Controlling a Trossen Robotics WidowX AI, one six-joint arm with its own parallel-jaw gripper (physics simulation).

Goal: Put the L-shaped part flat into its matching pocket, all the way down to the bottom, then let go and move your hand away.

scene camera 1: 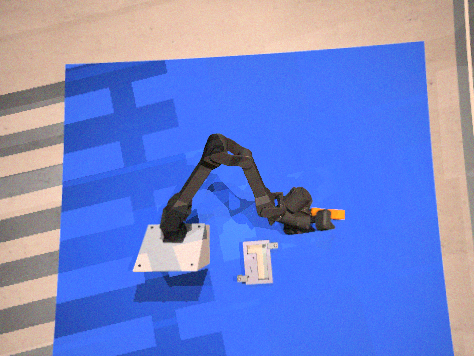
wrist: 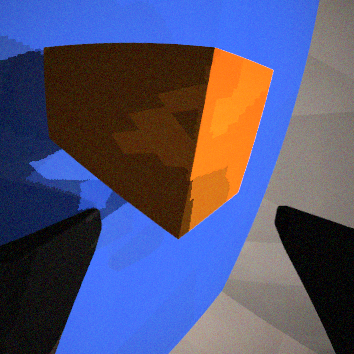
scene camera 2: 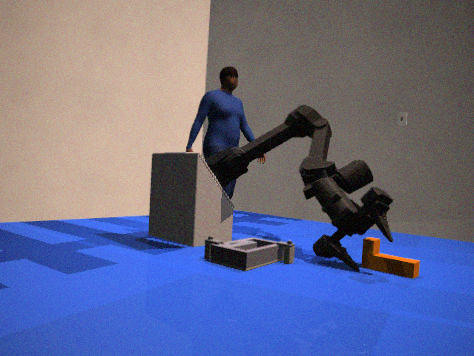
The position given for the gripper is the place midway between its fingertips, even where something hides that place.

Note:
An orange L-shaped part (scene camera 2: 371, 258) rests on the table. Further things: the gripper (scene camera 2: 374, 256).
The orange L-shaped part also shows in the wrist view (wrist: 169, 127). The gripper also shows in scene camera 1 (scene camera 1: 324, 228) and in the wrist view (wrist: 189, 217).

